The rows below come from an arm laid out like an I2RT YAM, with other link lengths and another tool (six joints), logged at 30 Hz.
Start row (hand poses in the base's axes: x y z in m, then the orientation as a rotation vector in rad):
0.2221 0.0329 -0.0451 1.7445 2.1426 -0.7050
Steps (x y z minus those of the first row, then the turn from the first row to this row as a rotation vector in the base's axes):
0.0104 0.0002 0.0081 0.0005 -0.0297 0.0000
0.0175 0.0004 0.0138 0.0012 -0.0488 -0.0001
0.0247 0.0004 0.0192 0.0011 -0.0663 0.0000
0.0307 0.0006 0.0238 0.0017 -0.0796 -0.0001
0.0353 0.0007 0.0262 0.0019 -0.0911 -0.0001
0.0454 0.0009 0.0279 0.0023 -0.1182 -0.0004
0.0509 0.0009 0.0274 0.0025 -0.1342 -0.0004
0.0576 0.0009 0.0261 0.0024 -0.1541 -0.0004
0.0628 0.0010 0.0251 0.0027 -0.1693 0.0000
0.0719 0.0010 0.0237 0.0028 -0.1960 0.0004
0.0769 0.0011 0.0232 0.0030 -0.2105 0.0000
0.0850 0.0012 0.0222 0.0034 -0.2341 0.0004
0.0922 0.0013 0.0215 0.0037 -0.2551 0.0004
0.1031 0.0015 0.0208 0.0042 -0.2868 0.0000
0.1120 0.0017 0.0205 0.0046 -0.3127 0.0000
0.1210 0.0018 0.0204 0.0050 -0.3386 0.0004
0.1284 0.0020 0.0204 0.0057 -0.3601 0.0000
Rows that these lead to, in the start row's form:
0.2325 0.0331 -0.0370 1.7443 2.1234 -0.6744
0.2396 0.0333 -0.0313 1.7442 2.1112 -0.6545
0.2468 0.0333 -0.0259 1.7435 2.0995 -0.6370
0.2528 0.0335 -0.0213 1.7434 2.0910 -0.6231
0.2574 0.0336 -0.0189 1.7430 2.0834 -0.6115
0.2675 0.0338 -0.0172 1.7423 2.0652 -0.5844
0.2730 0.0338 -0.0177 1.7415 2.0545 -0.5684
0.2797 0.0338 -0.0190 1.7402 2.0410 -0.5490
0.2849 0.0339 -0.0200 1.7388 2.0311 -0.5338
0.2940 0.0339 -0.0214 1.7364 2.0131 -0.5077
0.2990 0.0340 -0.0219 1.7358 2.0030 -0.4937
0.3071 0.0341 -0.0229 1.7335 1.9872 -0.4706
0.3143 0.0342 -0.0236 1.7316 1.9728 -0.4503
0.3252 0.0344 -0.0243 1.7290 1.9507 -0.4199
0.3341 0.0346 -0.0246 1.7263 1.9327 -0.3952
0.3431 0.0347 -0.0247 1.7230 1.9150 -0.3706
0.3505 0.0349 -0.0247 1.7210 1.8999 -0.3502

